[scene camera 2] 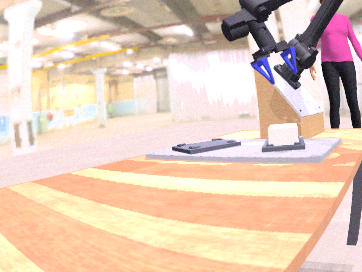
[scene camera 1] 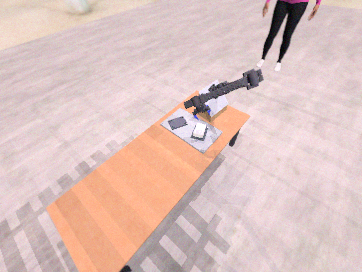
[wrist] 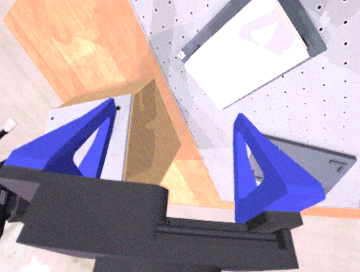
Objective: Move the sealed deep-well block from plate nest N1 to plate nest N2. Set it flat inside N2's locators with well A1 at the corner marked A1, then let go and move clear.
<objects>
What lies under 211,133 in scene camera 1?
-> A grey perforated plate.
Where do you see a dark nest plate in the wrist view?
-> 303,24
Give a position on a dark nest plate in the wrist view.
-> At 328,167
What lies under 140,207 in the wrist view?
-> The gripper.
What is the gripper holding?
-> Nothing.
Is the gripper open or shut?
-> Open.
</objects>
